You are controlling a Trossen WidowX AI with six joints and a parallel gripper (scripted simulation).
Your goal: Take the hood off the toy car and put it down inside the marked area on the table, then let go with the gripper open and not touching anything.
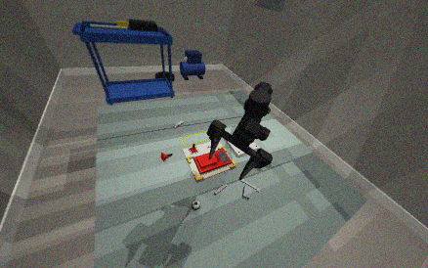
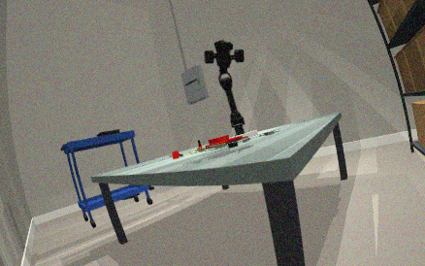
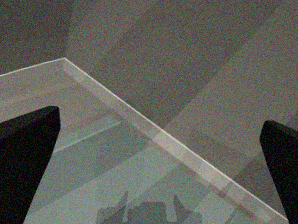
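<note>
My gripper tip is now 36 cm above the flat red hood, 22 cm to the left of it and 17 cm past it.
</note>
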